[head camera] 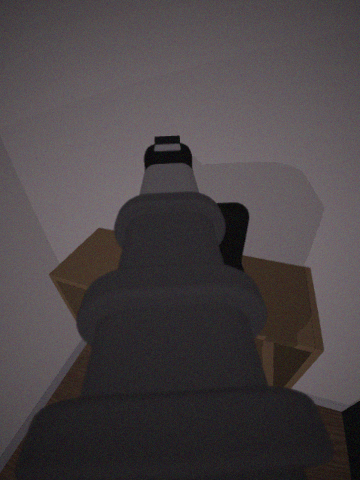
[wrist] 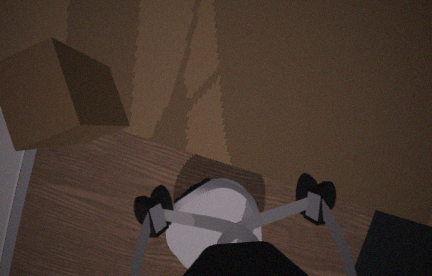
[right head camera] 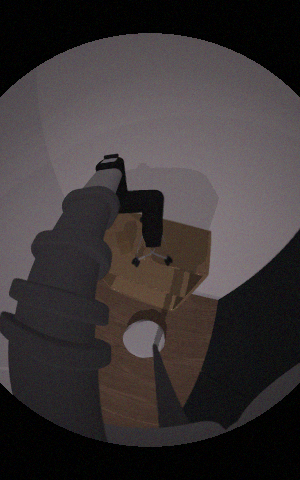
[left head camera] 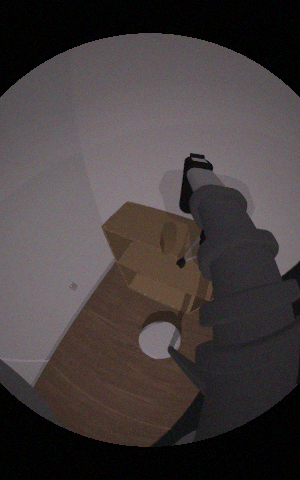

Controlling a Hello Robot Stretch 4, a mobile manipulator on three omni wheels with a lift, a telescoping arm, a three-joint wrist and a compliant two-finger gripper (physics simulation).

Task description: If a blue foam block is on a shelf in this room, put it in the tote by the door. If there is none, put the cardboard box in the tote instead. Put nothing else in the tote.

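Pixels of known places: gripper, between the fingertips: [wrist: 233, 196] [right head camera: 151, 263] [left head camera: 194, 265]; robot's base, origin of its link: [right head camera: 144, 337] [left head camera: 158, 338].
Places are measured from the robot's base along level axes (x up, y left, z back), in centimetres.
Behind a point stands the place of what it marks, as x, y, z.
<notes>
My gripper [left head camera: 191, 250] [right head camera: 152, 260] @[104.0, -8.7, -36.7] [wrist: 233, 196] @[104.0, -8.7, -36.7] points down over the brown shelf unit [head camera: 282, 300] @[103.3, -28.9, -44.3] [left head camera: 145, 220] @[103.3, 15.5, -64.7] [right head camera: 192, 245] @[103.3, -29.2, -46.0]. Its two dark fingertips stand wide apart with no object between them. In the wrist view a brown block-like form [wrist: 35, 95] @[112.3, 3.5, -45.9] shows at the upper left, outside the fingers. I cannot tell whether it is the cardboard box or a part of the shelf unit. No blue foam block and no tote that I can make out shows. My arm hides part of the shelf unit in the head views.
A white round object [left head camera: 157, 341] @[18.7, 1.8, 1.8] [right head camera: 142, 340] @[18.7, 0.9, 1.8] [wrist: 210, 225] stands on the wooden floor [left head camera: 115, 380] @[-2.7, 41.6, 61.2] in front of the shelf unit. Pale walls stand behind and to the left of the unit. A dark object [wrist: 400, 250] @[23.3, -75.1, 11.5] shows at the lower right in the wrist view.
</notes>
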